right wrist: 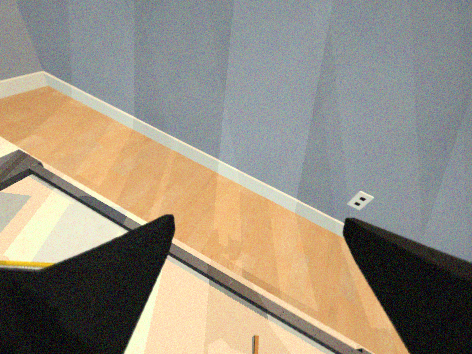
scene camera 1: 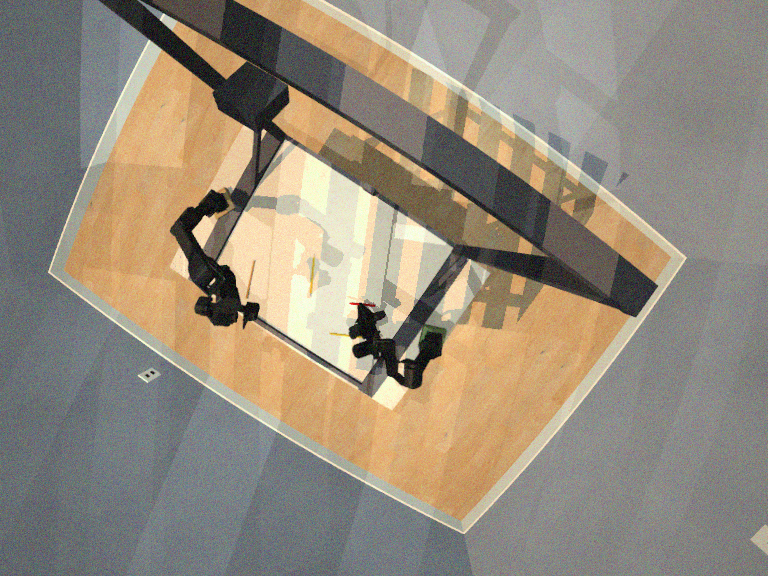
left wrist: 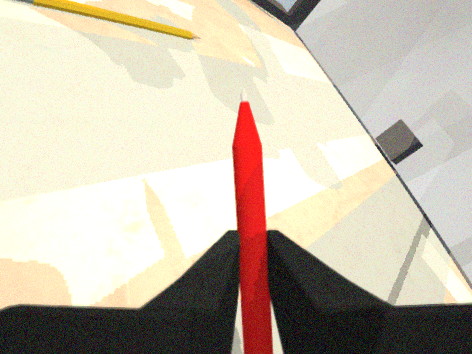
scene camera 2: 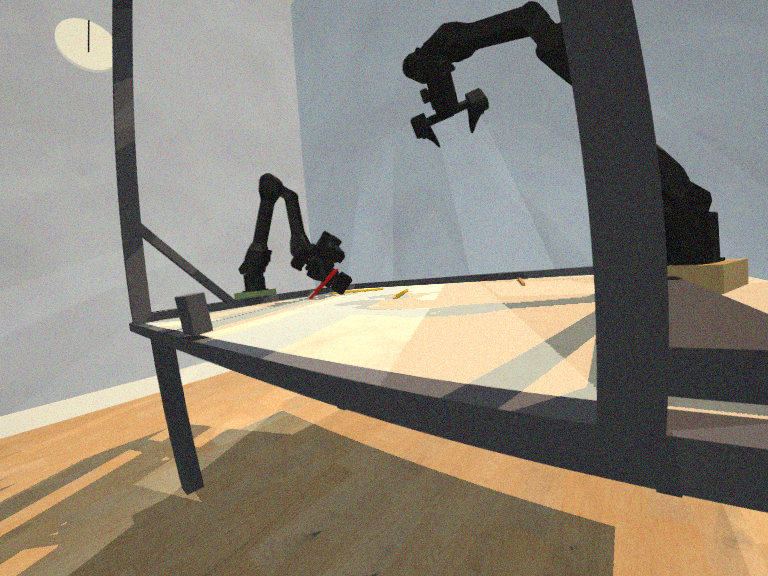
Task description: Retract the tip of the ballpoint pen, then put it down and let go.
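Pixels of known places: left gripper, fingertip midpoint: (scene camera 1: 359,303) (left wrist: 252,241) (scene camera 2: 326,281); right gripper, fingertip midpoint: (right wrist: 258,224) (scene camera 1: 229,326) (scene camera 2: 455,139); left arm's base, origin of the base link: (scene camera 1: 432,339) (scene camera 2: 255,290); right arm's base, origin of the base link: (scene camera 1: 219,203) (scene camera 2: 687,263).
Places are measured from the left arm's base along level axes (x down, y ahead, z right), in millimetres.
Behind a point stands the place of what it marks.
The red ballpoint pen (scene camera 1: 354,303) {x -30, y 351, z 88 mm} (scene camera 2: 318,289) {x 11, y 305, z 88 mm} (left wrist: 248,175) {x -28, y 351, z 82 mm} is held slanted in scene camera 2, its lower end at or just above the tabletop (scene camera 2: 347,334) {x 38, y 606, z 547 mm}; contact cannot be told. In the left wrist view a small pale tip shows at its tapered end; its other end is out of that view. My left gripper (scene camera 1: 364,305) {x -9, y 334, z 89 mm} (left wrist: 252,241) {x -9, y 334, z 89 mm} is shut on the pen, low over the table. My right gripper (scene camera 2: 455,138) {x -352, y 710, z -3 mm} (right wrist: 258,224) {x -352, y 710, z -3 mm} is open and empty, high above the table and away from the pen.
A yellow pencil (scene camera 1: 312,277) {x 32, y 555, z 145 mm} (scene camera 2: 401,293) {x 34, y 562, z 162 mm} lies mid-table. Another yellow pencil (scene camera 1: 339,334) {x 32, y 394, z -76 mm} (scene camera 2: 367,290) {x 36, y 386, z -74 mm} lies by the left arm. A thin orange-brown stick (scene camera 1: 250,279) {x 32, y 827, z 77 mm} (scene camera 2: 521,281) {x 32, y 825, z 118 mm} (right wrist: 256,345) {x 32, y 833, z 3 mm} lies near the right arm. Dark frame posts (scene camera 2: 626,217) {x -30, y 784, z 712 mm} stand at the table's edge.
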